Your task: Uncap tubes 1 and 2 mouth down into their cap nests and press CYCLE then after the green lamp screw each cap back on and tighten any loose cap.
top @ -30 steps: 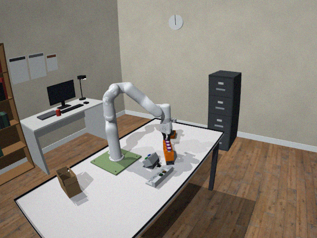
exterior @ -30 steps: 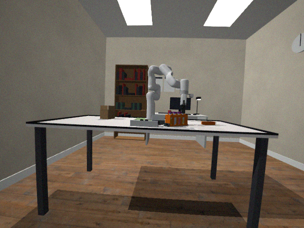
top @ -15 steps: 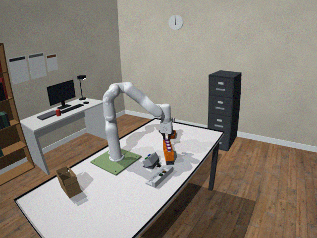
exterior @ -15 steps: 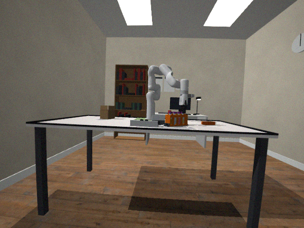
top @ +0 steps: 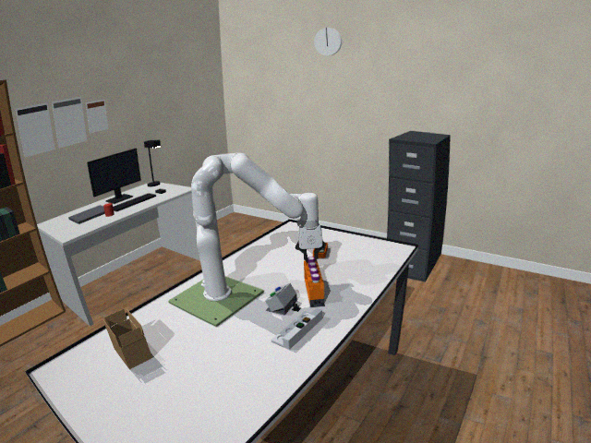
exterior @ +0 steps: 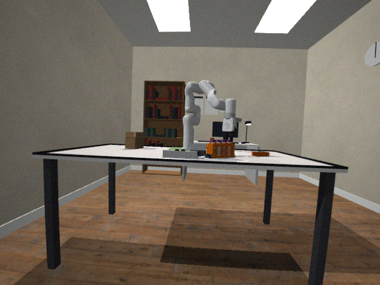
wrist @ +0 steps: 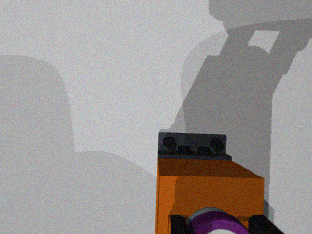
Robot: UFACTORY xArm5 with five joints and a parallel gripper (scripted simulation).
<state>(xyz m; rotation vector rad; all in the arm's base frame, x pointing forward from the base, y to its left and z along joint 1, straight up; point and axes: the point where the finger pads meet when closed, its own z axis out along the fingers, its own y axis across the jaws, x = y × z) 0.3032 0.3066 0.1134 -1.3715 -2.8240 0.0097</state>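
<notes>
Now: the purple cap marked 1 10 mm below my hand. Also, from my hand: purple cap marked 2: 40 mm to the right, 30 mm ahead, 10 mm below; cap 4: 130 mm to the right, 90 mm ahead, 10 mm below; blue cycle key: 210 mm to the right, 60 mm below, 40 mm behind.
</notes>
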